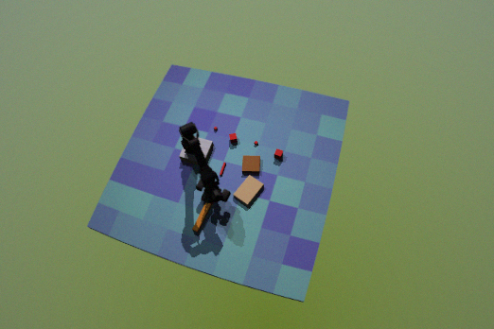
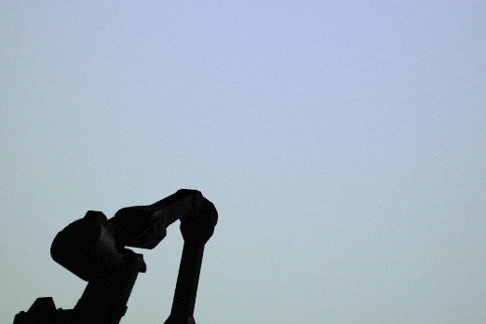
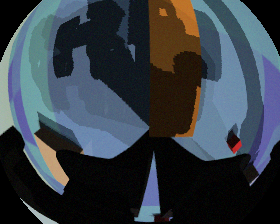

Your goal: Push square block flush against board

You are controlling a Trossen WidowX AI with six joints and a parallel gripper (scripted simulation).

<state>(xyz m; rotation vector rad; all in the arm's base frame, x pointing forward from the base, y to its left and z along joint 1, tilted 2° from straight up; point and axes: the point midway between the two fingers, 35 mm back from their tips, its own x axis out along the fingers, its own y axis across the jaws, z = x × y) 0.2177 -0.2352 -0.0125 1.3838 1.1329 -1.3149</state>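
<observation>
My gripper tip is now 24 cm to the right of the dark brown square block, 15 cm short of it and 1 cm below it. The rest, counted from my gripper tip: thin red stick 17 cm to the left, 1 cm behind; tan block 17 cm ahead, 8 cm to the left, 1 cm above; long orange board 12 cm to the right, 3 cm behind, 1 cm above.
</observation>
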